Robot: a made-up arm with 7 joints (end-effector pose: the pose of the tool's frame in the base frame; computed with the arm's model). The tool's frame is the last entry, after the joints.
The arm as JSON. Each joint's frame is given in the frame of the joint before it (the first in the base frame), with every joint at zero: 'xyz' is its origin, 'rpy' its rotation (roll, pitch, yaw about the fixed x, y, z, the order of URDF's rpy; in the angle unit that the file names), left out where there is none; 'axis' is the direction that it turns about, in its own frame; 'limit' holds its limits. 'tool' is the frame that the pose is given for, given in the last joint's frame.
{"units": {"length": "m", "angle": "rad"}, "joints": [
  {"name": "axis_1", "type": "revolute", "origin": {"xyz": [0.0, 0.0, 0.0], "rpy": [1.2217, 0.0, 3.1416]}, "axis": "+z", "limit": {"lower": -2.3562, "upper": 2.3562}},
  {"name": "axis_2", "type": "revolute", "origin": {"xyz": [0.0, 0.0, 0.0], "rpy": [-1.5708, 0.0, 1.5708]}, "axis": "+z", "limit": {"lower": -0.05, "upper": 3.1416}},
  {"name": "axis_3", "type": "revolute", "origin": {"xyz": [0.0, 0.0, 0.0], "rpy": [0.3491, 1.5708, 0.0]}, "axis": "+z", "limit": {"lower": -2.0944, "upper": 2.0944}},
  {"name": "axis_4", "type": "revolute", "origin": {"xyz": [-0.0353, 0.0, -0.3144], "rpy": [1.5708, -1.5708, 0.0]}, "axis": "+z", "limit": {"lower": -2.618, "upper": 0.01}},
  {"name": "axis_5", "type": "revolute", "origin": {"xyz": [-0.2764, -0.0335, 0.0], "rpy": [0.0, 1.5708, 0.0]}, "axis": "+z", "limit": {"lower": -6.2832, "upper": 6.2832}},
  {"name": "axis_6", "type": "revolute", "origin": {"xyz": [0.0, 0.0, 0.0], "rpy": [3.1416, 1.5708, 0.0]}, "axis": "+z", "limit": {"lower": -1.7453, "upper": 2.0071}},
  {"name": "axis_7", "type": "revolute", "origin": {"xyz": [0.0, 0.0, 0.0], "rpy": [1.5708, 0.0, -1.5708]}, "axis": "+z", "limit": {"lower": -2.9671, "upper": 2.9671}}
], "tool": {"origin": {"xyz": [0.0, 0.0, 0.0]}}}
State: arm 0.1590 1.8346 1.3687 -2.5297 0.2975 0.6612 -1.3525
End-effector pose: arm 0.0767 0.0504 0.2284 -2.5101 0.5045 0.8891
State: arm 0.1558 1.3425 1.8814 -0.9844 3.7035 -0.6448 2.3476
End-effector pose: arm -0.0859 0.5313 0.1288 1.3686 -1.2883 0.8123
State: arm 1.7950 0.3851 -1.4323 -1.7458 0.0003 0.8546 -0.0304
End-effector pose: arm -0.3121 -0.2905 -0.0772 -1.1168 0.7697 -0.2417
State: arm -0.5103 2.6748 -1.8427 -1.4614 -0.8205 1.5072 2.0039
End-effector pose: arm -0.0933 0.4493 0.1616 2.4750 -0.7449 -0.4677
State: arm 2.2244 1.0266 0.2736 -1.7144 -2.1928 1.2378 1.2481
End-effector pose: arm -0.3320 0.2866 -0.0299 1.2399 -0.0527 -1.7599
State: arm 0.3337 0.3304 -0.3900 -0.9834 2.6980 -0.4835 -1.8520
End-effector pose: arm 0.0540 0.0882 -0.5438 0.2479 -0.3218 0.5172
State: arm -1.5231 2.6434 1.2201 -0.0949 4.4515 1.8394 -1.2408
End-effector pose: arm -0.4113 0.3910 0.1735 -0.0676 0.3871 1.2829
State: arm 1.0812 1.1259 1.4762 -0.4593 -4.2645 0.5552 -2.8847
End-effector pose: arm -0.2788 0.5208 0.0169 1.3847 0.1442 -0.4517
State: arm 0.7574 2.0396 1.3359 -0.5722 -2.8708 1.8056 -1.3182
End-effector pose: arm 0.1769 0.4641 0.3115 -0.6639 -1.8491 -1.1934
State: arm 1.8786 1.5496 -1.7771 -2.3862 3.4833 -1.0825 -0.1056
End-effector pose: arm -0.2482 -0.0090 0.1377 1.9208 1.8144 1.1692
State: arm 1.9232 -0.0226 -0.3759 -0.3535 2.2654 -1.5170 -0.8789
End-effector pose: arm -0.5313 -0.2648 0.0065 1.8644 1.3819 0.0495
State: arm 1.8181 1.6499 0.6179 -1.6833 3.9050 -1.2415 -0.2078
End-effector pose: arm 0.0253 0.4247 -0.1329 1.3132 -0.9110 2.2379
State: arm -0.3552 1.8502 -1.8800 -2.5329 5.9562 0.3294 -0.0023
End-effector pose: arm 0.0126 0.1640 -0.1820 -0.1274 -0.4381 -1.8794
